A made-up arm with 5 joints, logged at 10 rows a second.
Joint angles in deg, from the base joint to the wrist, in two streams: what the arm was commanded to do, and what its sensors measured. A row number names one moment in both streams.
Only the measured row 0 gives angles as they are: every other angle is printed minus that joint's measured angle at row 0.
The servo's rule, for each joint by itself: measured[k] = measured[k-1] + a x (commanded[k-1-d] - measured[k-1]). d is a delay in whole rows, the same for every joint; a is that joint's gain. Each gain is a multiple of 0.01, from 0.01 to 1. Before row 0 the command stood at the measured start. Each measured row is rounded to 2 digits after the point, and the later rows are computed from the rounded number. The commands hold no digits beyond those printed.
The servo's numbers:
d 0
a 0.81 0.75 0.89 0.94 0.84
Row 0, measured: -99.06 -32.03 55.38 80.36 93.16
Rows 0 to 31, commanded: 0.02 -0.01 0.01 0.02 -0.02; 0.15 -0.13 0.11 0.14 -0.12; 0.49 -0.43 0.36 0.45 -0.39; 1.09 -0.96 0.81 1.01 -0.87; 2.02 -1.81 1.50 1.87 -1.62; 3.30 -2.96 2.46 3.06 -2.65; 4.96 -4.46 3.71 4.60 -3.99; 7.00 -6.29 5.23 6.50 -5.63; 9.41 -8.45 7.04 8.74 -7.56; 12.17 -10.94 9.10 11.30 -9.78; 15.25 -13.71 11.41 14.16 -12.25; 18.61 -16.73 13.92 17.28 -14.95; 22.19 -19.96 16.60 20.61 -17.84; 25.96 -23.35 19.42 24.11 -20.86; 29.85 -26.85 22.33 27.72 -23.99; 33.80 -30.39 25.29 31.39 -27.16; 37.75 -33.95 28.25 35.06 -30.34; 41.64 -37.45 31.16 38.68 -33.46; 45.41 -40.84 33.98 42.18 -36.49; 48.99 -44.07 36.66 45.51 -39.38; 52.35 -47.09 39.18 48.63 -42.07; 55.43 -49.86 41.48 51.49 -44.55; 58.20 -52.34 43.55 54.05 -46.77; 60.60 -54.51 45.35 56.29 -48.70; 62.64 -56.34 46.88 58.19 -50.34; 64.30 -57.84 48.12 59.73 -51.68; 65.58 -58.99 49.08 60.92 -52.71; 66.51 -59.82 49.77 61.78 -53.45; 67.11 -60.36 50.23 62.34 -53.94; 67.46 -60.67 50.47 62.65 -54.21; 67.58 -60.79 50.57 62.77 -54.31; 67.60 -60.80 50.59 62.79 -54.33
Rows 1 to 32, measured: 0.02 -0.01 0.01 0.02 -0.02; 0.13 -0.10 0.10 0.13 -0.10; 0.42 -0.35 0.33 0.43 -0.34; 0.96 -0.81 0.76 0.98 -0.79; 1.82 -1.56 1.42 1.82 -1.49; 3.02 -2.61 2.35 2.99 -2.46; 4.59 -4.00 3.56 4.50 -3.75; 6.54 -5.72 5.05 6.38 -5.33; 8.86 -7.77 6.82 8.60 -7.20; 11.54 -10.15 8.85 11.14 -9.37; 14.55 -12.82 11.13 13.98 -11.79; 17.84 -15.75 13.61 17.08 -14.44; 21.36 -18.91 16.27 20.40 -17.30; 25.09 -22.24 19.07 23.89 -20.29; 28.95 -25.70 21.97 27.49 -23.40; 32.88 -29.22 24.92 31.16 -26.56; 36.82 -32.77 27.88 34.83 -29.74; 40.72 -36.28 30.80 38.45 -32.86; 44.52 -39.70 33.63 41.96 -35.91; 48.14 -42.98 36.33 45.30 -38.82; 51.55 -46.06 38.87 48.43 -41.55; 54.69 -48.91 41.19 51.31 -44.07; 57.53 -51.48 43.29 53.89 -46.34; 60.02 -53.75 45.12 56.15 -48.32; 62.14 -55.69 46.69 58.07 -50.02; 63.89 -57.30 47.96 59.63 -51.41; 65.26 -58.57 48.96 60.84 -52.50; 66.27 -59.51 49.68 61.72 -53.30; 66.95 -60.15 50.17 62.30 -53.84; 67.36 -60.54 50.44 62.63 -54.15; 67.54 -60.73 50.56 62.76 -54.28; 67.59 -60.78 50.59 62.79 -54.32
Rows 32 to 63, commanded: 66.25 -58.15 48.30 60.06 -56.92; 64.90 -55.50 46.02 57.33 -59.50; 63.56 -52.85 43.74 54.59 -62.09; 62.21 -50.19 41.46 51.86 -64.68; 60.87 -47.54 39.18 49.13 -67.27; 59.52 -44.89 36.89 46.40 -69.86; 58.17 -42.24 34.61 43.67 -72.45; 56.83 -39.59 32.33 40.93 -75.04; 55.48 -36.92 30.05 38.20 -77.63; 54.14 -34.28 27.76 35.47 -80.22; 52.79 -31.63 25.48 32.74 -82.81; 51.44 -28.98 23.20 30.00 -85.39; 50.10 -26.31 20.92 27.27 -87.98; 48.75 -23.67 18.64 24.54 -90.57; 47.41 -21.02 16.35 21.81 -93.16; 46.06 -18.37 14.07 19.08 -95.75; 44.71 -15.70 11.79 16.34 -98.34; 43.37 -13.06 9.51 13.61 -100.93; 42.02 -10.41 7.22 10.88 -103.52; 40.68 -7.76 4.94 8.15 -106.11; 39.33 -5.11 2.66 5.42 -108.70; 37.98 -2.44 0.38 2.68 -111.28; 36.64 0.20 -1.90 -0.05 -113.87; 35.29 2.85 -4.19 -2.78 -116.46; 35.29 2.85 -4.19 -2.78 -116.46; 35.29 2.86 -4.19 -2.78 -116.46; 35.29 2.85 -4.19 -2.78 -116.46; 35.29 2.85 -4.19 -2.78 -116.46; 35.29 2.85 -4.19 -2.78 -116.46; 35.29 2.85 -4.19 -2.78 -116.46; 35.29 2.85 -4.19 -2.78 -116.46; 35.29 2.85 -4.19 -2.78 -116.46
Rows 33 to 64, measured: 66.50 -58.81 48.55 60.22 -56.50; 65.20 -56.33 46.30 57.50 -59.02; 63.87 -53.72 44.02 54.76 -61.60; 62.53 -51.07 41.74 52.03 -64.19; 61.19 -48.42 39.46 49.30 -66.78; 59.84 -45.77 37.17 46.57 -69.37; 58.49 -43.12 34.89 43.84 -71.96; 57.15 -40.47 32.61 41.10 -74.55; 55.80 -37.81 30.33 38.37 -77.14; 54.46 -35.16 28.04 35.64 -79.73; 53.11 -32.51 25.76 32.91 -82.32; 51.76 -29.86 23.48 30.17 -84.90; 50.42 -27.20 21.20 27.44 -87.49; 49.07 -24.55 18.92 24.71 -90.08; 47.73 -21.90 16.63 21.98 -92.67; 46.38 -19.25 14.35 19.25 -95.26; 45.03 -16.59 12.07 16.51 -97.85; 43.69 -13.94 9.79 13.78 -100.44; 42.34 -11.29 7.50 11.05 -103.03; 41.00 -8.64 5.22 8.32 -105.62; 39.65 -5.99 2.94 5.59 -108.21; 38.30 -3.33 0.66 2.85 -110.79; 36.96 -0.68 -1.62 0.12 -113.38; 35.61 1.97 -3.91 -2.61 -115.97; 35.35 2.63 -4.16 -2.77 -116.38; 35.30 2.80 -4.19 -2.78 -116.45; 35.29 2.84 -4.19 -2.78 -116.46; 35.29 2.85 -4.19 -2.78 -116.46; 35.29 2.85 -4.19 -2.78 -116.46; 35.29 2.85 -4.19 -2.78 -116.46; 35.29 2.85 -4.19 -2.78 -116.46; 35.29 2.85 -4.19 -2.78 -116.46
